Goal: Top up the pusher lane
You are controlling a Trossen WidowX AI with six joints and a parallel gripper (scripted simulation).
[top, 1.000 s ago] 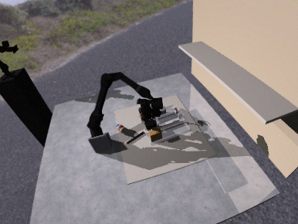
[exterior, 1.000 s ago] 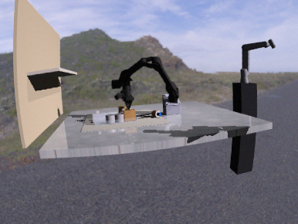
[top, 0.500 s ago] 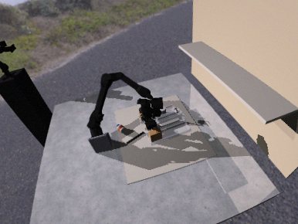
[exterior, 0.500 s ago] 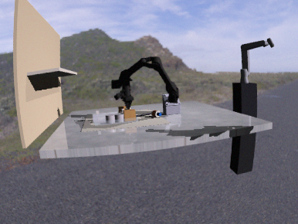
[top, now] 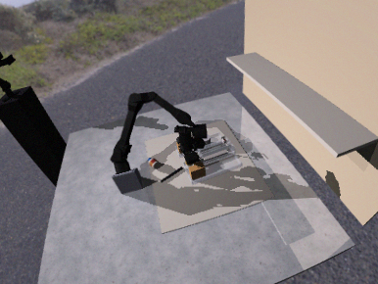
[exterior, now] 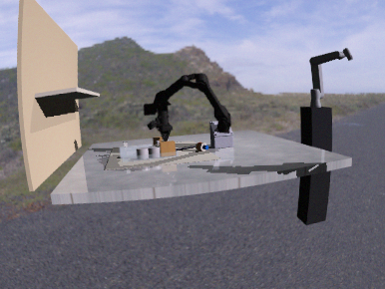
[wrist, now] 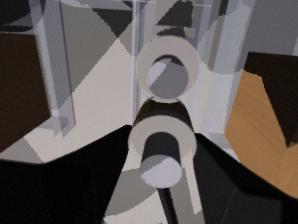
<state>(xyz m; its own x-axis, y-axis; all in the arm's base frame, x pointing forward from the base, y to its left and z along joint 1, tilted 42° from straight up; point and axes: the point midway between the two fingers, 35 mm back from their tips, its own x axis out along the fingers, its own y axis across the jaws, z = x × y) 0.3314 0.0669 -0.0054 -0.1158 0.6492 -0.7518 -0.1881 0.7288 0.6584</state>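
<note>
Right now my gripper tip is 100 mm past the black stick, 50 mm above it and 30 mm to the left of it. Also, from my gripper tip: shelf: 500 mm ahead, 310 mm above, 60 mm to the left; lane: 130 mm ahead, 50 mm to the left, 30 mm below.
</note>
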